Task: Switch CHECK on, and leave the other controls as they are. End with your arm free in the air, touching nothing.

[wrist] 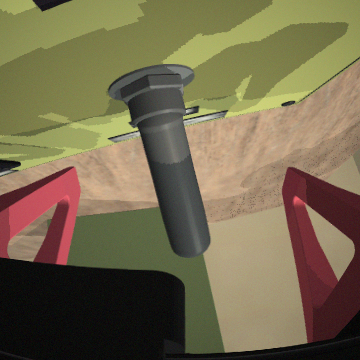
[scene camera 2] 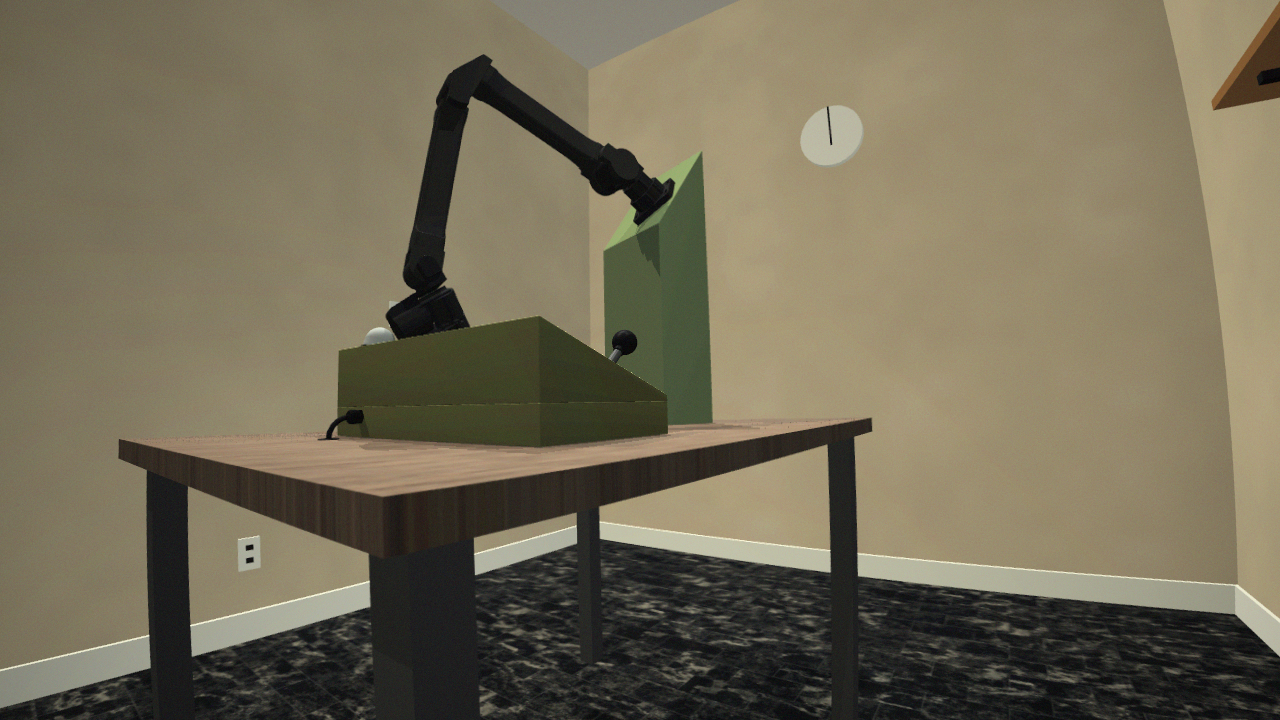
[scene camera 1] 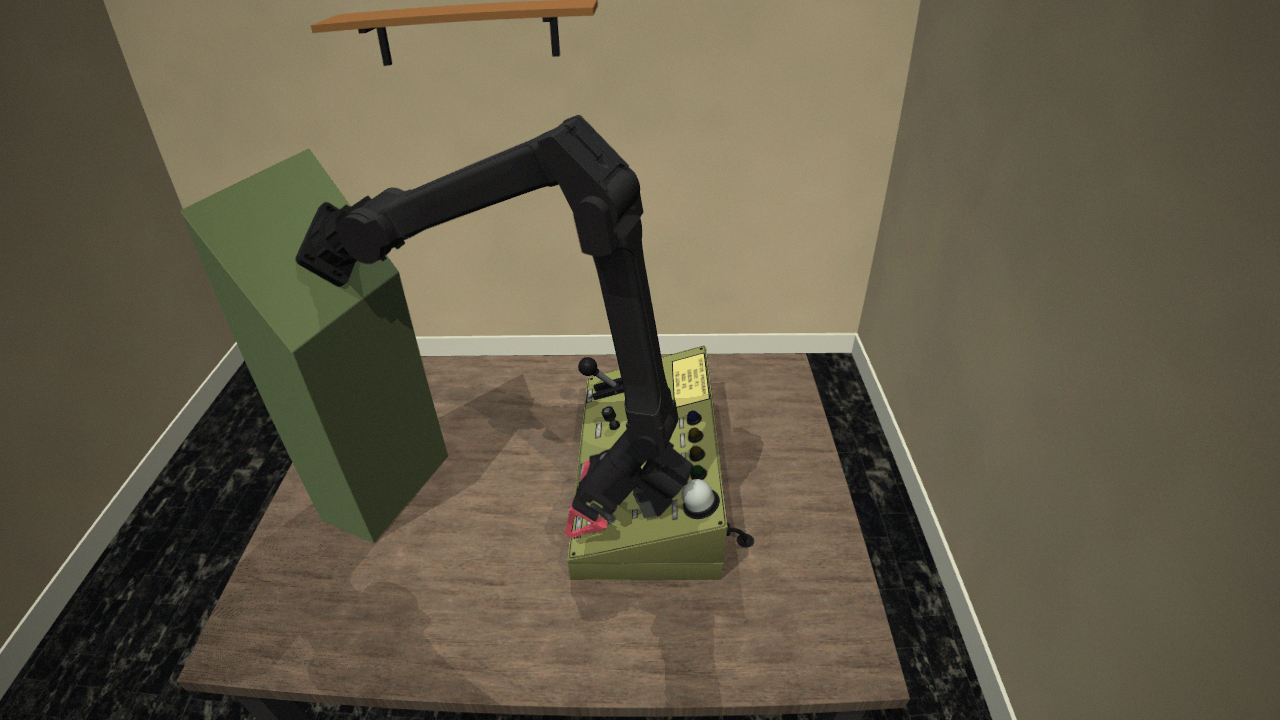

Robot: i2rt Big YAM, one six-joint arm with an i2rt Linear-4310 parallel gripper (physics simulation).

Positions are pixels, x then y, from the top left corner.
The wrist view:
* my gripper: 180, 178
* grey toggle lever: 163, 136
